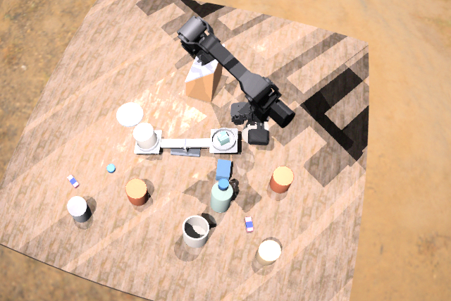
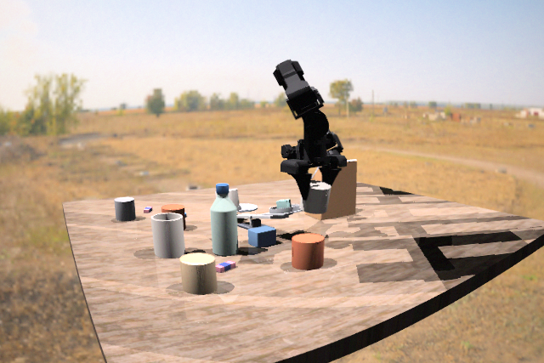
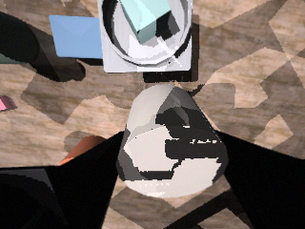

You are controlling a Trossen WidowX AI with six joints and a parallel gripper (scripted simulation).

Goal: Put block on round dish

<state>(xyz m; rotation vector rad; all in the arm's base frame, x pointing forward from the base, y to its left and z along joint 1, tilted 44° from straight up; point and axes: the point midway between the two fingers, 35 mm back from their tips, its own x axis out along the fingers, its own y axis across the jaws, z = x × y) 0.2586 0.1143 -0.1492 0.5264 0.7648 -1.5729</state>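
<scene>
My gripper tip is now 450 mm to the left of the round pale dish, 120 mm above it and 60 mm past it. Also, from my gripper tip: blue box: 110 mm ahead, 100 mm below, 80 mm to the right.
</scene>
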